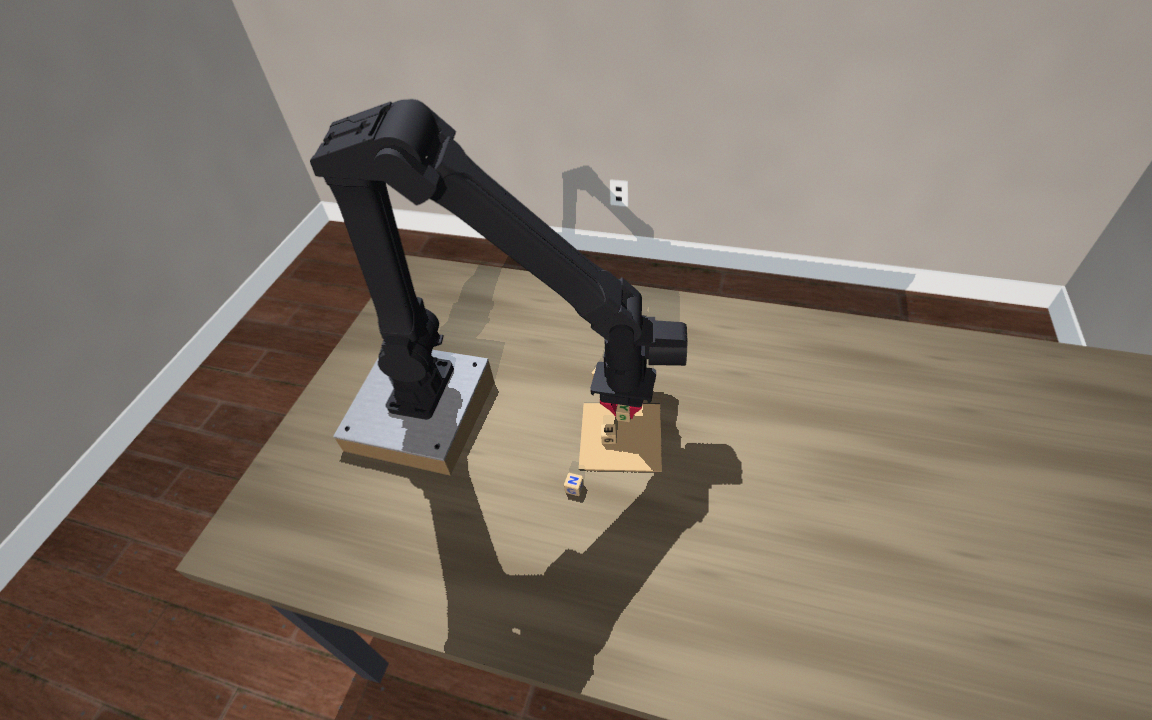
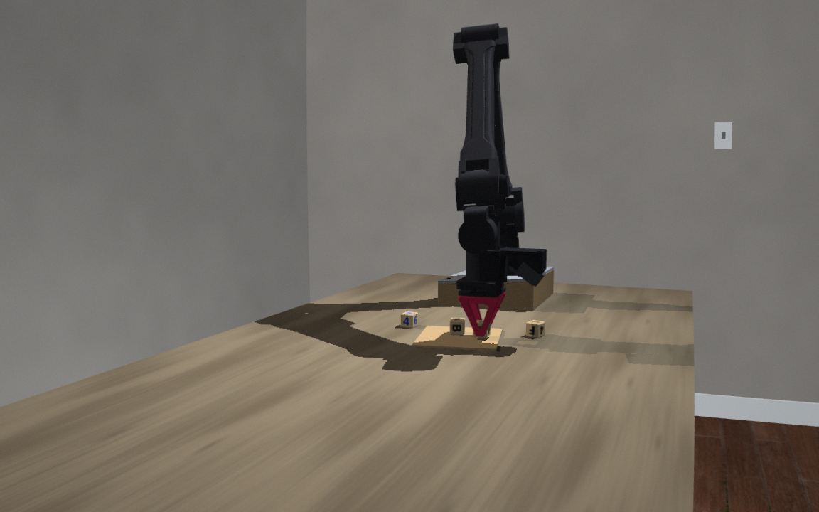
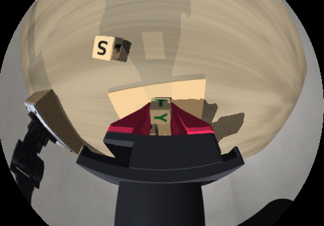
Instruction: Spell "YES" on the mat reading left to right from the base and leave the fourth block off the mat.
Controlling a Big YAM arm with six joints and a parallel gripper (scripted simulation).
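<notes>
The tan mat lies 40 mm to the right of my hand and 20 mm below it.
</notes>
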